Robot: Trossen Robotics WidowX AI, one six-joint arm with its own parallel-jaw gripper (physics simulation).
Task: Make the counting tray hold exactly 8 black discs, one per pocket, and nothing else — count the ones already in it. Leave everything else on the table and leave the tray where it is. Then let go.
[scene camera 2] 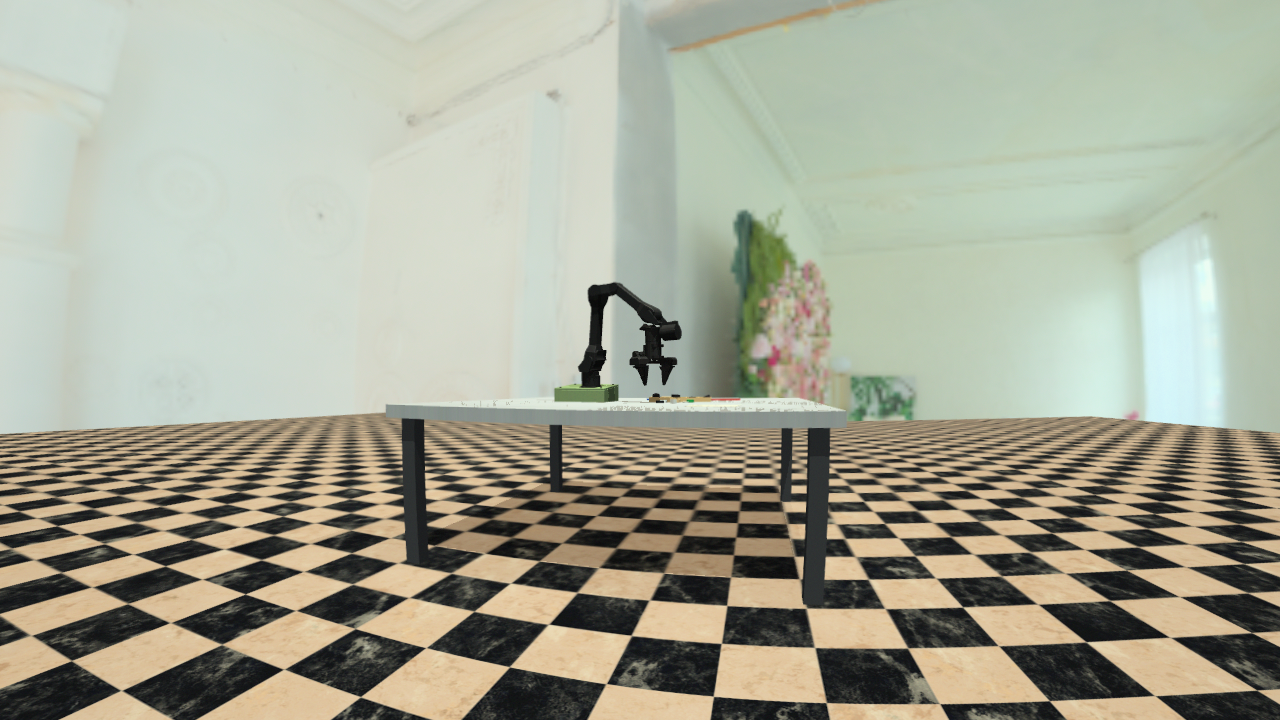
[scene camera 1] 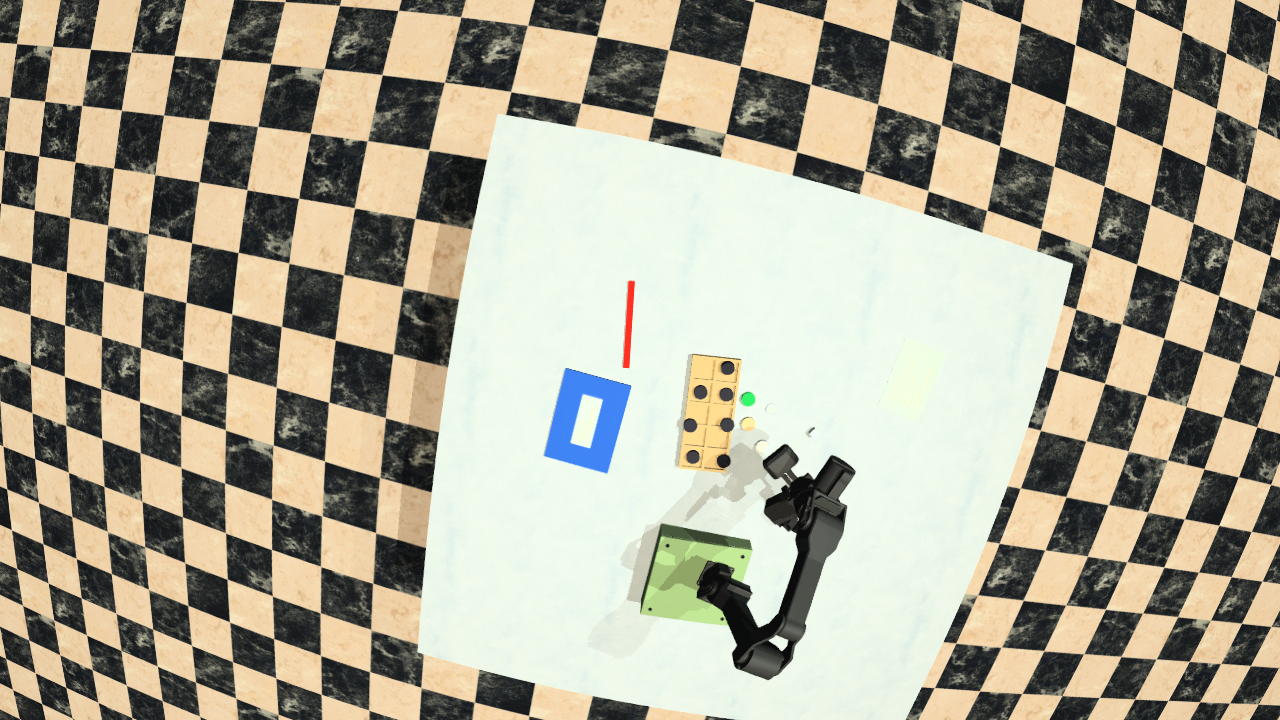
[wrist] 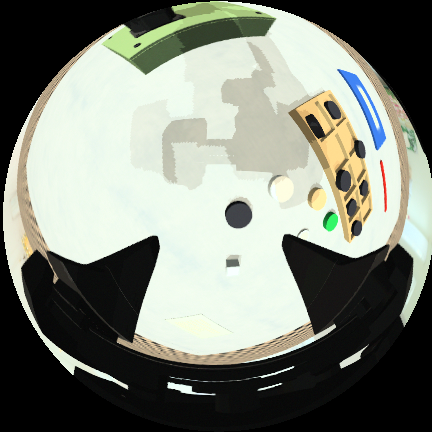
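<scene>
The tan counting tray (scene camera 1: 708, 409) (wrist: 327, 150) has two columns of pockets. Several of them hold one black disc each, and three show no disc: one in the top left corner in scene camera 1, and a side-by-side pair between the lowest discs and the others. A loose black disc (wrist: 238, 214) (scene camera 2: 655, 395) lies on the table beyond the fingertips in the wrist view; the arm hides it in scene camera 1. My gripper (wrist: 221, 241) (scene camera 2: 654, 384) is wide open and empty, pointing down above the table, to the tray's lower right in scene camera 1.
Between tray and gripper lie a green disc (scene camera 1: 748, 399) (wrist: 330, 221), a tan disc (scene camera 1: 748, 423) (wrist: 317, 198), a cream disc (scene camera 1: 761, 445) (wrist: 281, 189) and a small white disc (scene camera 1: 770, 408). A small grey-white block (scene camera 1: 810, 431) (wrist: 233, 265), blue frame (scene camera 1: 557, 416) and red stick (scene camera 1: 629, 324) lie around.
</scene>
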